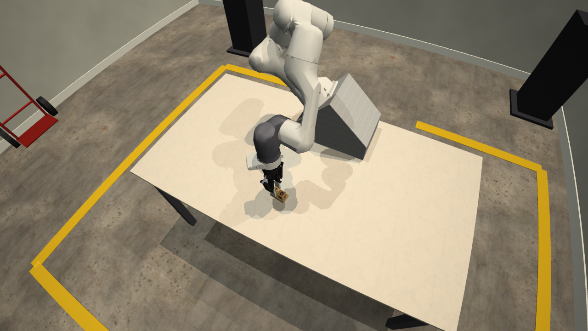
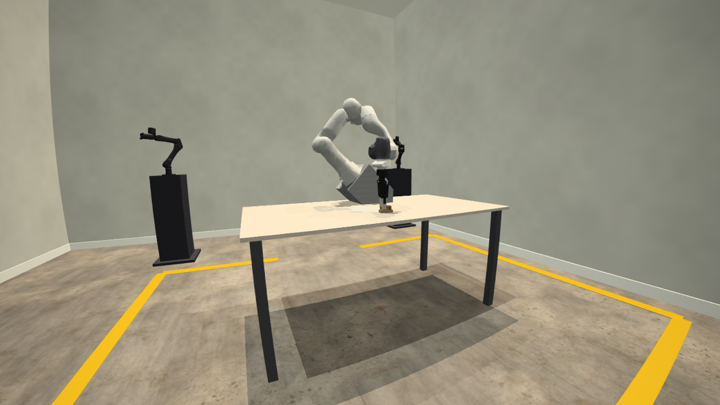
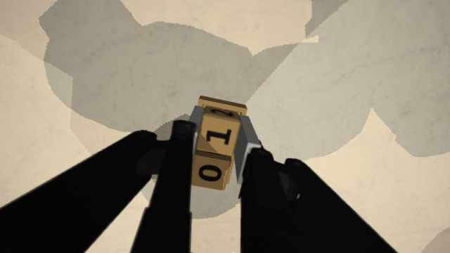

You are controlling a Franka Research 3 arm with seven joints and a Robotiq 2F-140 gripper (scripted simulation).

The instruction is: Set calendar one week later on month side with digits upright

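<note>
My gripper is now 3 cm to the right of the wooden digit cube and 3 cm above it. The rest, counted from my hand: wooden tray 4 cm below, 2 cm to the left.
</note>
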